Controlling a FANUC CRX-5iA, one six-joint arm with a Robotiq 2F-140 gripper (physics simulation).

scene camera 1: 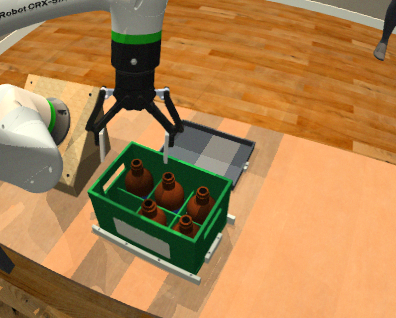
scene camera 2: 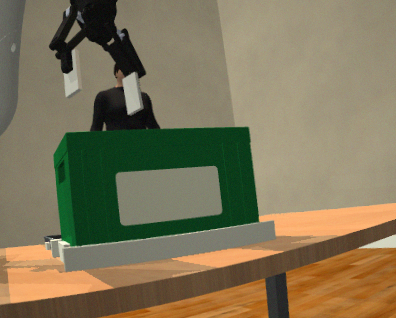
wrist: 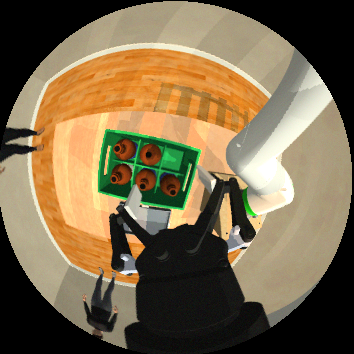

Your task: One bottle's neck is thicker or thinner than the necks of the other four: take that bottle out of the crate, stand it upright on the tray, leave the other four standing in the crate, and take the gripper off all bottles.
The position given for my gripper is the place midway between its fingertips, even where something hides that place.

My gripper point(scene camera 2: 106, 103) is open and holds nothing.
My gripper shows as well in scene camera 1 point(scene camera 1: 134, 158) and in the wrist view point(wrist: 167, 180).
